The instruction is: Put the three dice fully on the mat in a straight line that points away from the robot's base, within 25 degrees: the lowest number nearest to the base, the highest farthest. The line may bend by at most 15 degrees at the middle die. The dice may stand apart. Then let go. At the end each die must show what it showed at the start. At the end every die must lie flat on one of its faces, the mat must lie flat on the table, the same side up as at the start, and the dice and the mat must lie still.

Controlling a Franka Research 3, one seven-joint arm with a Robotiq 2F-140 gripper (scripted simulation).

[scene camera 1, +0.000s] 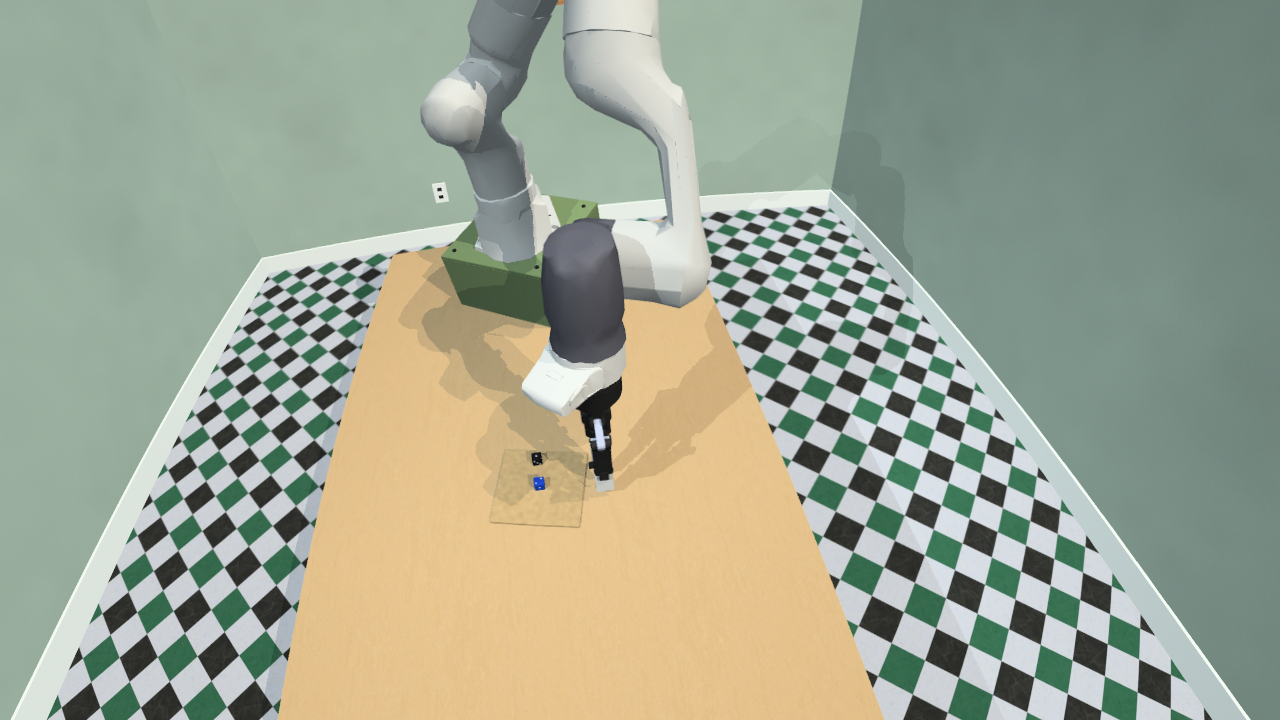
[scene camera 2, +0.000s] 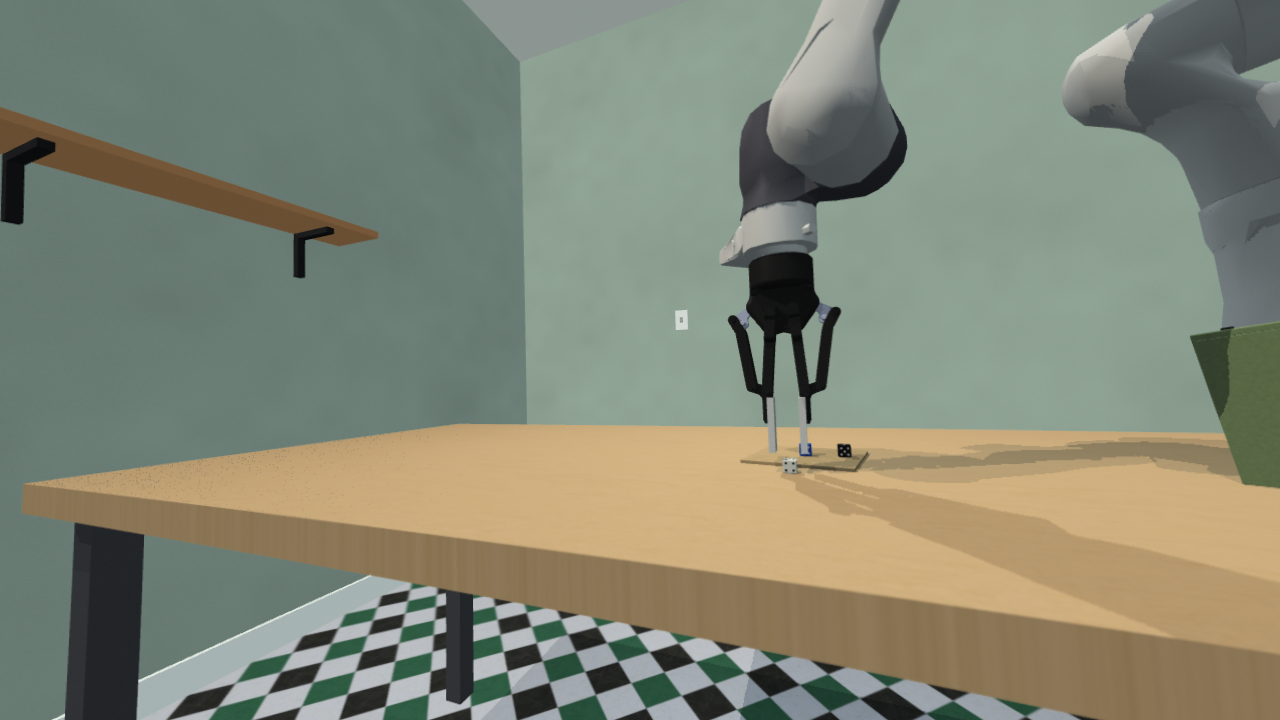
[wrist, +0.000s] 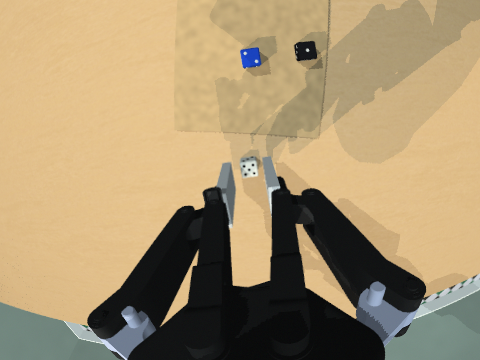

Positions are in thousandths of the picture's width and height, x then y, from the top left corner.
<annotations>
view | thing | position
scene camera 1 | gripper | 471, 666
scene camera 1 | tan mat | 404, 698
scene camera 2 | gripper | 616, 627
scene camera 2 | tan mat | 646, 638
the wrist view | gripper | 518, 482
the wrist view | tan mat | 443, 254
</annotations>
